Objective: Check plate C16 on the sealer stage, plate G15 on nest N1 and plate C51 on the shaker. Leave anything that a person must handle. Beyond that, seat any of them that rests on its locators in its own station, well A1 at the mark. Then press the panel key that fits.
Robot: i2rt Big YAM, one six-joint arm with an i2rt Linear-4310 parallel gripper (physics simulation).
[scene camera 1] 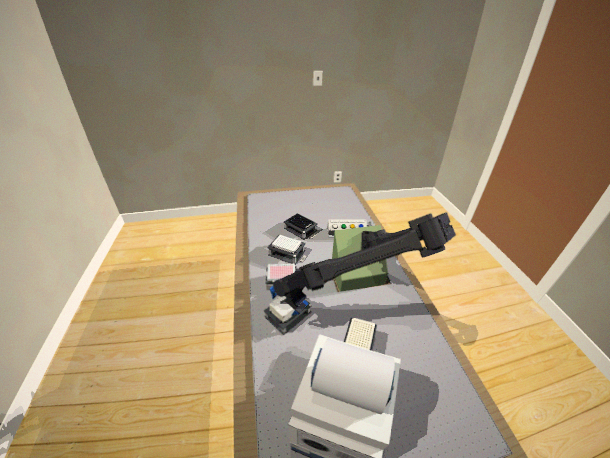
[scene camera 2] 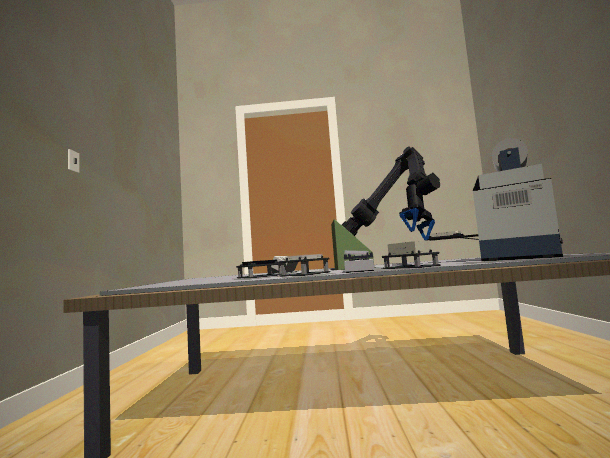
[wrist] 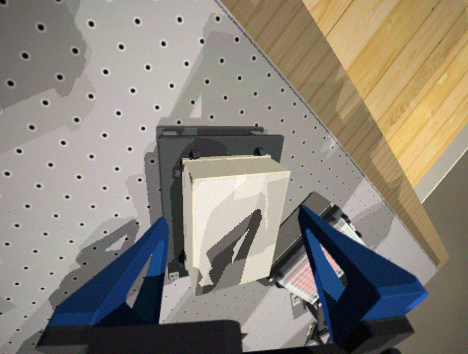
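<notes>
A tall cream plate [scene camera 1: 281,311] [scene camera 2: 401,247] [wrist: 237,230] with a plain top sits on a dark station [scene camera 1: 285,328] [scene camera 2: 412,259] [wrist: 172,210]. Small black locators show along its far and left edges in the wrist view; its near corners are hard to judge. My gripper [scene camera 1: 289,298] [scene camera 2: 420,234] [wrist: 232,217] is open and empty above this plate, a finger to each side in the wrist view. A pink plate [scene camera 1: 281,272] [wrist: 307,275], a white plate [scene camera 1: 287,243] and a black plate [scene camera 1: 300,221] rest on stations beyond. A cream well plate [scene camera 1: 361,332] lies beside the sealer [scene camera 1: 345,400] [scene camera 2: 517,215]. Plate names are unreadable.
The key panel [scene camera 1: 347,225] [scene camera 2: 358,262] has white, green, yellow and blue keys. It stands behind the green wedge [scene camera 1: 357,277] [scene camera 2: 345,247], near the arm's base. The sealer carries a large white roll [scene camera 1: 354,375]. The wooden table edge [wrist: 345,115] runs beside the stations.
</notes>
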